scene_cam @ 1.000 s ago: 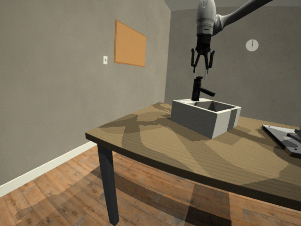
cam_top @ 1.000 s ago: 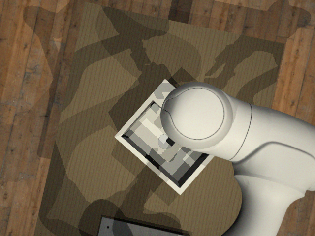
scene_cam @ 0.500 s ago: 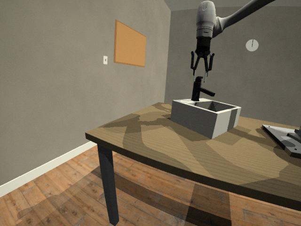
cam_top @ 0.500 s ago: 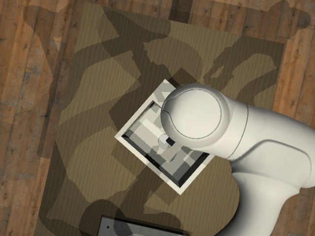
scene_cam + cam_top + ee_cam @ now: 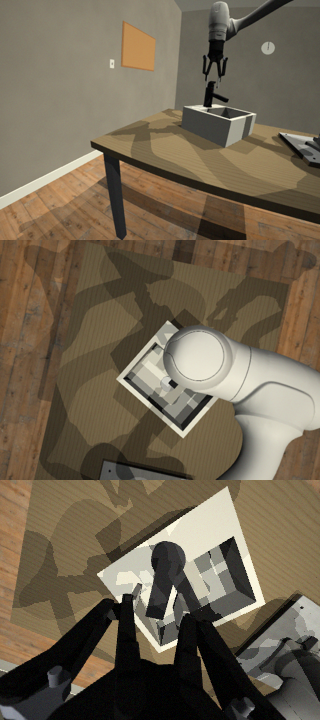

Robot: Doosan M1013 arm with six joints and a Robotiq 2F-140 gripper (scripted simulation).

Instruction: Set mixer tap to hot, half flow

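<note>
Right now my hand is 20 mm to the left of the lever. From my hand the other things lie so: black mixer tap (50 mm below, 40 mm to the right, 10 mm behind); then white sink (240 mm below, 90 mm behind, 20 mm to the left).
</note>
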